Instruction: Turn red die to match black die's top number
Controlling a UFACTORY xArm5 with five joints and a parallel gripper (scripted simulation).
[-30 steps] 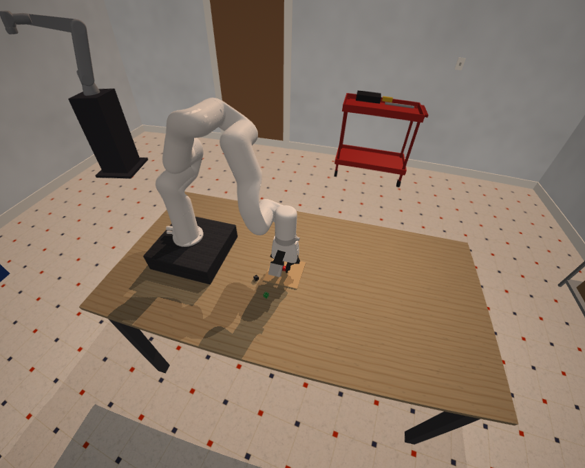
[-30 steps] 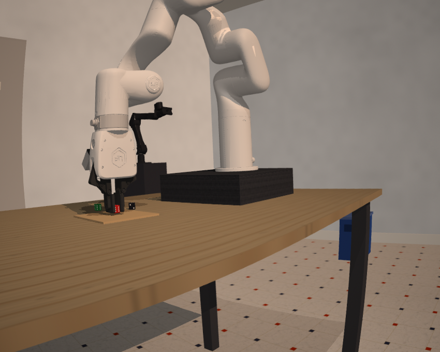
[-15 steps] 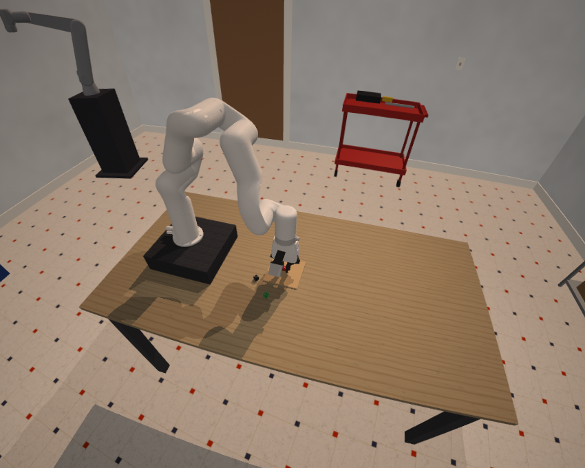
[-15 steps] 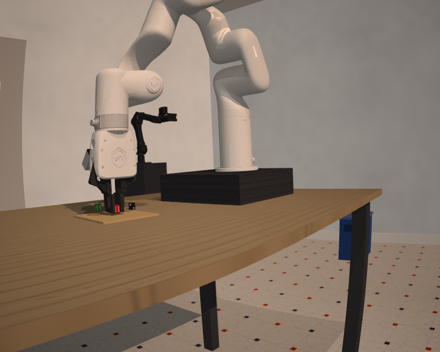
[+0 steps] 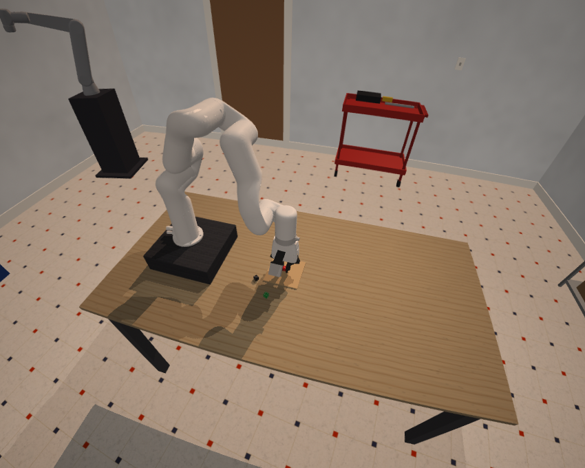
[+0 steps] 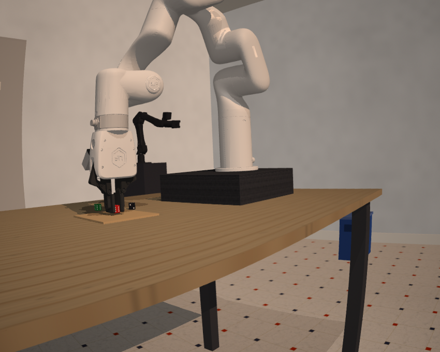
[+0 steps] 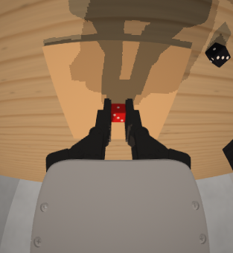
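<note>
The red die is 10 mm below my hand. The rest, counted from my hand: black die: 110 mm behind, 50 mm to the right, 20 mm below; green die: 130 mm to the right, 60 mm behind, 20 mm below; tan mat: 30 mm below.
</note>
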